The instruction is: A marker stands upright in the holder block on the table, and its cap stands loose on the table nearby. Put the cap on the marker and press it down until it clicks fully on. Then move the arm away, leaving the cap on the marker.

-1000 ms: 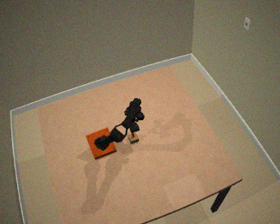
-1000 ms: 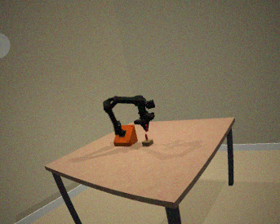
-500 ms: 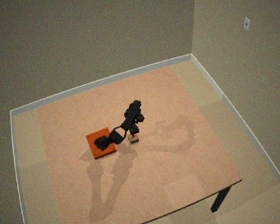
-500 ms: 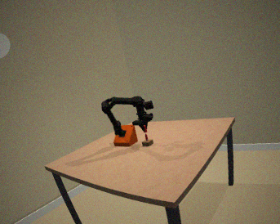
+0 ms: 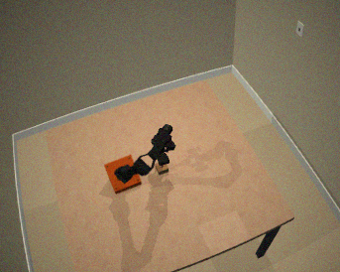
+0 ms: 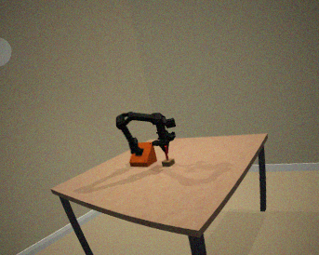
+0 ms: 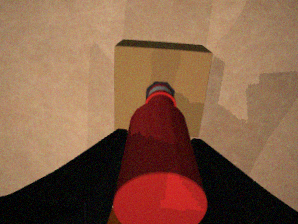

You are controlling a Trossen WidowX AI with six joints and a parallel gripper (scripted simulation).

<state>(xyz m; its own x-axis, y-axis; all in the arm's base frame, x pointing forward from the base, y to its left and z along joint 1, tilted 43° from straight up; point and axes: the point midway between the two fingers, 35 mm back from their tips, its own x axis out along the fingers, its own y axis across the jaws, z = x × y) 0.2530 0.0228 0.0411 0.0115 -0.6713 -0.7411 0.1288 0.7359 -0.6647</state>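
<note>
Now: gripper tip 9 cm above the holder block. From my gripper tip the other things lie so: red cap: 1 cm above.
</note>
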